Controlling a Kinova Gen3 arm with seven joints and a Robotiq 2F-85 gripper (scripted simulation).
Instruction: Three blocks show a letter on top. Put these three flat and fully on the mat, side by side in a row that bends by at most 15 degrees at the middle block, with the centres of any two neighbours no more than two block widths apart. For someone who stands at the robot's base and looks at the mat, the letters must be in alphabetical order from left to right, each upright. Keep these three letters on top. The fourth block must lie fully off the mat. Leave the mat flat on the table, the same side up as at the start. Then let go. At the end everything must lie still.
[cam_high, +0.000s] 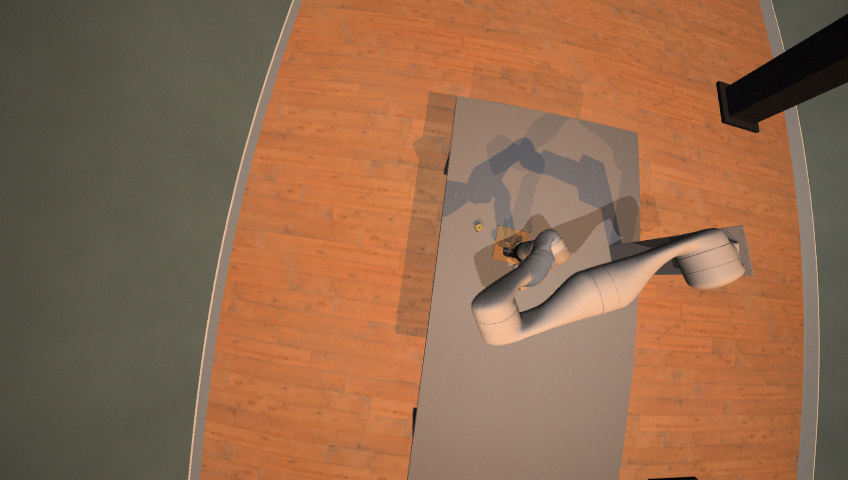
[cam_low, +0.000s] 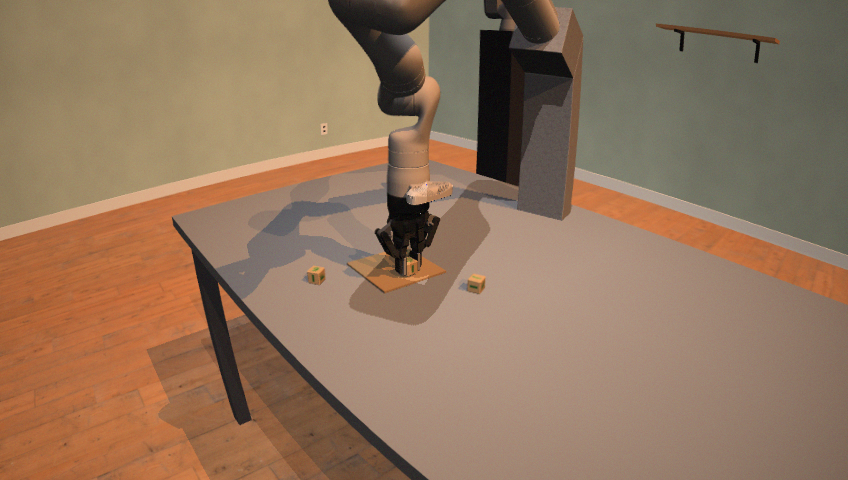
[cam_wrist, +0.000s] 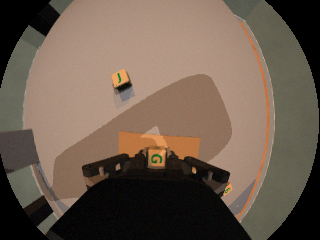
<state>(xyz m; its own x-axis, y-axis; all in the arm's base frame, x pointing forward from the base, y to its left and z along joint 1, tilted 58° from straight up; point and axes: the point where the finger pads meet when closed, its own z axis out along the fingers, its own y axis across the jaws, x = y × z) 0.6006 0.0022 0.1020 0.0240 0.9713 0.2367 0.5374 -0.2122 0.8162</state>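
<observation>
The mat is 4 cm to the right of my hand and 3 cm below it.
</observation>
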